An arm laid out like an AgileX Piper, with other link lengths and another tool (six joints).
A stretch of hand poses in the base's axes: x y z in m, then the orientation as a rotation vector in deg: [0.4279, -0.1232, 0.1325, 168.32, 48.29, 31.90]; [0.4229, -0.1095, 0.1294, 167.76, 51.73, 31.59]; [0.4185, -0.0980, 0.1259, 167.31, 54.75, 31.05]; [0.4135, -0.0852, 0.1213, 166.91, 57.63, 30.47]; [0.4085, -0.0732, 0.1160, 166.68, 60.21, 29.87]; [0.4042, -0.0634, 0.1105, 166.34, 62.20, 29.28]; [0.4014, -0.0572, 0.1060, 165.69, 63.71, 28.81]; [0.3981, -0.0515, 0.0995, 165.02, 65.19, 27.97]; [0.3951, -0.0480, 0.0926, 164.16, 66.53, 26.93]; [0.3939, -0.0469, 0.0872, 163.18, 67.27, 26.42]
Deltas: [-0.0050, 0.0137, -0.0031, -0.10, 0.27, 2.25]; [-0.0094, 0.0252, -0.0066, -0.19, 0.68, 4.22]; [-0.0144, 0.0380, -0.0112, -0.22, 1.13, 6.09]; [-0.0194, 0.0500, -0.0165, -0.11, 1.63, 7.76]; [-0.0237, 0.0598, -0.0220, -0.20, 2.04, 9.05]; [-0.0265, 0.0660, -0.0265, -0.60, 2.23, 10.05]; [-0.0298, 0.0717, -0.0330, -1.13, 2.62, 11.03]; [-0.0328, 0.0752, -0.0399, -1.91, 3.05, 11.93]; [-0.0340, 0.0763, -0.0453, -2.76, 3.08, 12.47]
